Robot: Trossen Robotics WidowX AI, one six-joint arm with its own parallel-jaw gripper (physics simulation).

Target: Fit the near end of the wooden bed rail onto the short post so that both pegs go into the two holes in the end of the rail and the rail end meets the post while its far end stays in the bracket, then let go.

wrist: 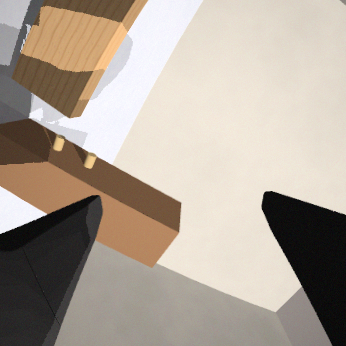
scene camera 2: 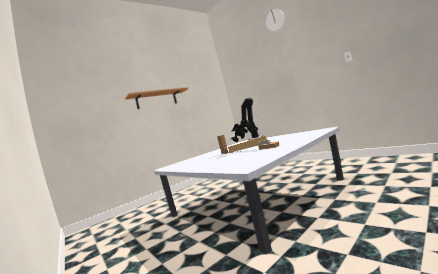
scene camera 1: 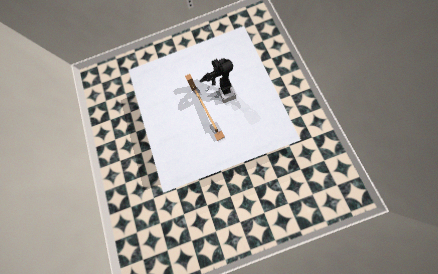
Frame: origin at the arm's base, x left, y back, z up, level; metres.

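Where they show: gripper, between the fingertips: [wrist: 183,201] [scene camera 2: 231,135] [scene camera 1: 199,81]; arm's base, origin of its link: [scene camera 2: 255,137] [scene camera 1: 226,90].
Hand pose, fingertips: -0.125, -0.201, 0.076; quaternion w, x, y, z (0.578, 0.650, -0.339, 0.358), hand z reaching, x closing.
Note:
Each offset is from my fingertips to the top centre of the thing, as dx, dy, dz. "spot": to the spot under its first point. Level surfaces: height alone.
The short post @(spot: -0.059, -0.078, +0.024) [scene camera 1: 188,77] [scene camera 2: 222,144] [wrist: 132,222] stands upright on the table. Two pale pegs [wrist: 59,143] [wrist: 90,160] stick out of its side, bare, in the wrist view. The wooden rail [scene camera 1: 206,111] [scene camera 2: 245,145] [wrist: 75,40] lies with its near end close to the post, a visible gap between them. The holes in the rail's end do not show. The rail's far end is at the grey bracket on the wooden end block @(+0.437, -0.007, -0.121) [scene camera 1: 219,136] [scene camera 2: 269,145]; how it sits there is too small to tell. My gripper [scene camera 1: 201,81] [wrist: 183,201] is open and empty, above and beside the post.
The white table @(dz -0.156) [scene camera 1: 175,165] [scene camera 2: 200,167] carries the parts and the arm. The arm's base [scene camera 1: 227,96] stands beside the rail. A wooden wall shelf [scene camera 2: 157,93] and a clock [scene camera 2: 275,20] hang on the walls, away from the table.

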